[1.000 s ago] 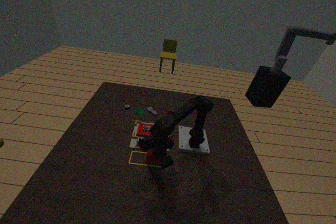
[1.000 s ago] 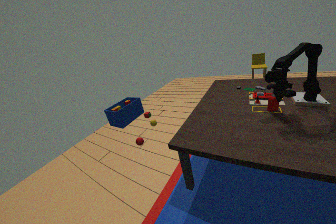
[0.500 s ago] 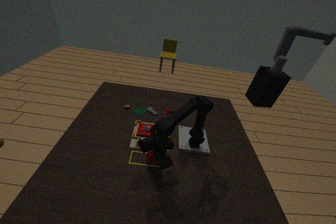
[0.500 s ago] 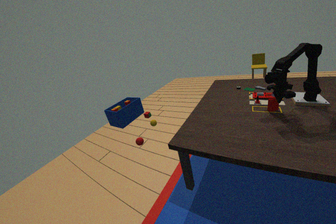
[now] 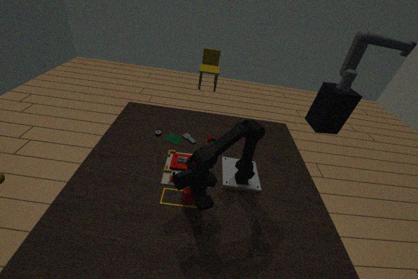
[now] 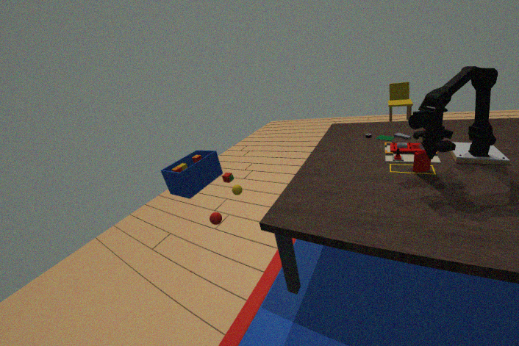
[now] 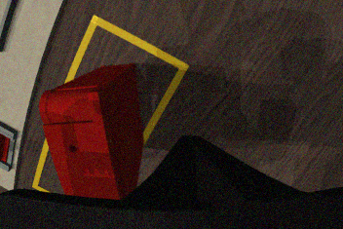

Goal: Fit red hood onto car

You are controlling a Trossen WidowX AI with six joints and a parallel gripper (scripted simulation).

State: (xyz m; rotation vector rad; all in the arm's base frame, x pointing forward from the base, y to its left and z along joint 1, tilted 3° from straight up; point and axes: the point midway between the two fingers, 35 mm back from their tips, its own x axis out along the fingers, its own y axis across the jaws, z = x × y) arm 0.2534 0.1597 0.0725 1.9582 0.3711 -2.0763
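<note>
Now: gripper tip 40 mm to the left of the red hood, 30 mm above it and 20 mm short of it. Also, from my gripper tip: grey piece (480 mm to the right, 70 mm below, 40 mm ahead); then green plate (470 mm to the right, 140 mm ahead, 80 mm below); then grey jig plate (250 mm to the right, 70 mm below, 50 mm ahead).
</note>
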